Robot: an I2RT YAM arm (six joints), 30 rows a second.
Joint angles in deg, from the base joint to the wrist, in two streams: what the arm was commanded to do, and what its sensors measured. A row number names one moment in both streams.
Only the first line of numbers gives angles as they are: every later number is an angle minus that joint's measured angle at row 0.
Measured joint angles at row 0: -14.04, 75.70, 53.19, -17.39, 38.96, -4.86
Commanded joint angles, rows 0 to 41: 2.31, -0.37, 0.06, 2.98, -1.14, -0.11; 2.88, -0.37, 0.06, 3.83, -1.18, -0.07; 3.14, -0.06, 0.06, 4.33, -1.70, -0.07; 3.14, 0.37, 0.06, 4.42, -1.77, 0.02; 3.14, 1.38, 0.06, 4.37, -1.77, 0.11; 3.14, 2.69, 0.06, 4.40, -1.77, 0.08; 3.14, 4.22, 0.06, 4.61, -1.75, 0.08; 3.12, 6.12, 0.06, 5.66, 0.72, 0.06; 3.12, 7.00, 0.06, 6.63, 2.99, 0.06; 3.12, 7.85, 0.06, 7.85, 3.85, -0.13; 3.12, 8.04, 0.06, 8.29, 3.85, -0.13; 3.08, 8.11, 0.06, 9.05, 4.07, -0.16; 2.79, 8.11, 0.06, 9.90, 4.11, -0.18; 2.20, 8.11, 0.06, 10.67, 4.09, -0.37; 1.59, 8.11, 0.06, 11.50, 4.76, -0.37; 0.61, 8.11, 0.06, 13.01, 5.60, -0.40; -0.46, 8.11, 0.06, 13.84, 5.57, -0.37; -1.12, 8.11, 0.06, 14.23, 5.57, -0.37; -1.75, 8.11, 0.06, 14.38, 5.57, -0.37; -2.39, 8.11, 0.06, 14.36, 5.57, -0.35; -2.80, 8.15, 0.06, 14.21, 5.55, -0.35; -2.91, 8.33, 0.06, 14.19, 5.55, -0.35; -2.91, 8.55, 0.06, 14.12, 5.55, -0.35; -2.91, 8.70, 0.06, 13.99, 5.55, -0.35; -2.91, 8.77, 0.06, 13.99, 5.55, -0.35; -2.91, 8.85, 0.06, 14.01, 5.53, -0.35; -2.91, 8.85, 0.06, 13.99, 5.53, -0.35; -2.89, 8.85, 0.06, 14.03, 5.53, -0.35; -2.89, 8.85, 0.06, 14.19, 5.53, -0.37; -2.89, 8.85, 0.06, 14.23, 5.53, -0.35; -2.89, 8.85, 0.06, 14.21, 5.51, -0.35; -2.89, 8.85, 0.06, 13.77, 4.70, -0.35; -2.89, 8.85, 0.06, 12.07, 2.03, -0.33; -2.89, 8.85, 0.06, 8.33, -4.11, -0.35; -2.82, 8.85, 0.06, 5.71, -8.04, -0.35; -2.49, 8.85, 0.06, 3.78, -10.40, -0.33; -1.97, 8.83, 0.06, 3.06, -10.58, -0.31; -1.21, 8.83, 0.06, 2.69, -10.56, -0.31; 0.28, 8.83, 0.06, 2.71, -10.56, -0.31; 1.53, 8.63, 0.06, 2.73, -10.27, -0.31; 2.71, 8.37, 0.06, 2.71, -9.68, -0.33; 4.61, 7.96, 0.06, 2.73, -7.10, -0.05
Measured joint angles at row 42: 0.96, 8.31, 0.04, 2.60, -8.98, -0.75
